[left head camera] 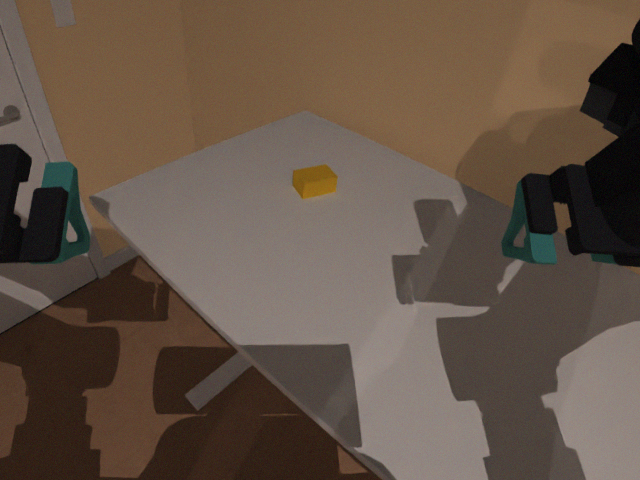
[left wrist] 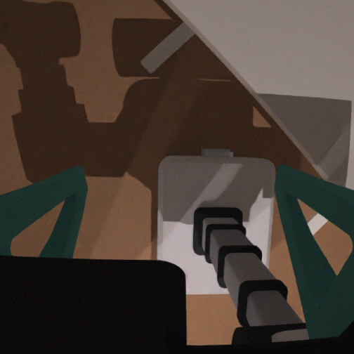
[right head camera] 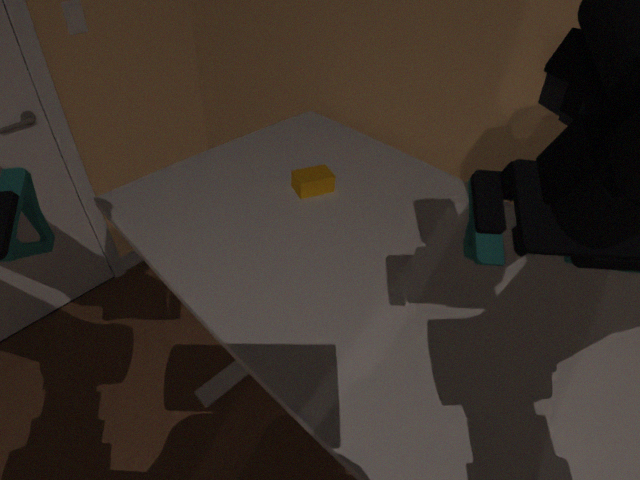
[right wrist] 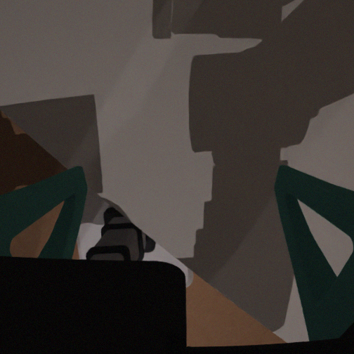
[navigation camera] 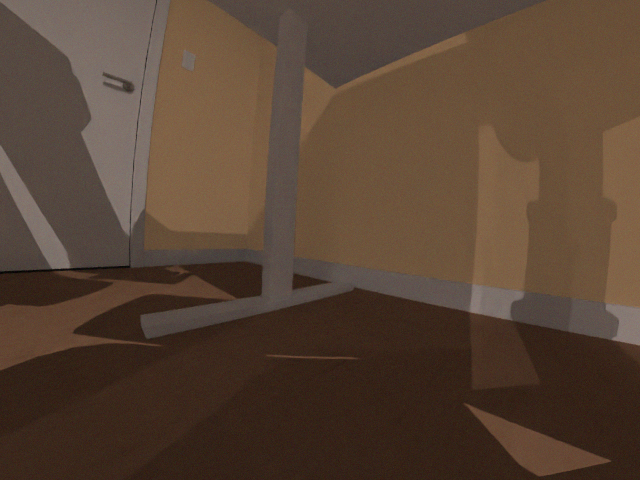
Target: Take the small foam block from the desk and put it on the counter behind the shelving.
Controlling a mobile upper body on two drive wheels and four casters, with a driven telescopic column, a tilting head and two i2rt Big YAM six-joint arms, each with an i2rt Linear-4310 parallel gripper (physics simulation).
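Places are measured from the left arm's base along level axes (x ahead, y left, z up), in centimetres.
Where they show: left gripper, between the fingertips: [left head camera: 31,246] [right head camera: 3,245]; right gripper, between the fingertips: [left head camera: 549,251] [right head camera: 516,252].
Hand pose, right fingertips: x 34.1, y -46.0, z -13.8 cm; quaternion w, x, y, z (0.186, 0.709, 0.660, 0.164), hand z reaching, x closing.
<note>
Things, the pixels of their centre, and the offset from my right fingertips. "spot": a spot on its surface instead. Level surfaces: height alone.
- small foam block, middle of its body: [left head camera: 314,181] [right head camera: 313,181] dx +55.3, dy +16.1, dz -30.0 cm
- pale desk, height of its surface: dz -32.2 cm
- desk's leg, a spot on its surface: [navigation camera: 284,155] spot: dx +64.2, dy +32.6, dz -82.9 cm
The small foam block [left head camera: 314,181] [right head camera: 313,181] is yellow and lies flat on the pale desk [left head camera: 232,258] [right head camera: 232,258] [left wrist: 290,45] [right wrist: 145,165], toward its far corner. My left gripper [left wrist: 180,175] is open and empty; in both head views one of its fingers shows at the left edge, left of the block and apart from it. My right gripper [right wrist: 180,176] [left head camera: 574,255] is open and empty, over the desk's right part and well to the right of the block. The counter and the shelving do not show in these views.
Walls [left head camera: 361,62] [navigation camera: 413,180] meet behind the desk. A white door [right head camera: 31,170] [navigation camera: 77,129] stands at the left. The desk's leg [navigation camera: 284,155] and foot bar [navigation camera: 206,315] [left head camera: 219,382] [left wrist: 167,47] stand beneath it. My base [left wrist: 215,185] is beside the desk's near edge.
</note>
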